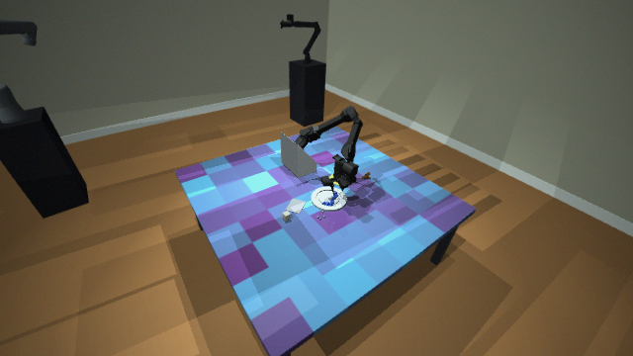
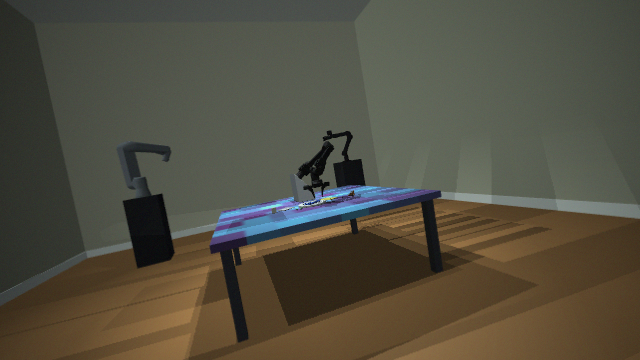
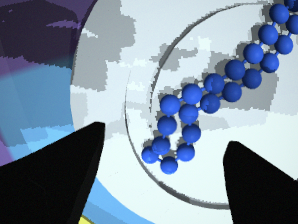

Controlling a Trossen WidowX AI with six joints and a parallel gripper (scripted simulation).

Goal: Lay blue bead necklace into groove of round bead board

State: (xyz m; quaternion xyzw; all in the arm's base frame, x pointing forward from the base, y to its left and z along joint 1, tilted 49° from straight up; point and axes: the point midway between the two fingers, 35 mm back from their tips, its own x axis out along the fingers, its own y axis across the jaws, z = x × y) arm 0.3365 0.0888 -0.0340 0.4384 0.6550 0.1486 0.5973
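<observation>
Right now the round white bead board is 1 cm behind my gripper tip, 5 cm to the right of it and 3 cm below it. From my gripper tip the other things lie so: cream cube 3 cm behind, 32 cm to the right, 2 cm below; yellow patch 11 cm behind, 11 cm to the left, 4 cm below; flat grey square 8 cm behind, 23 cm to the right, 4 cm below.
</observation>
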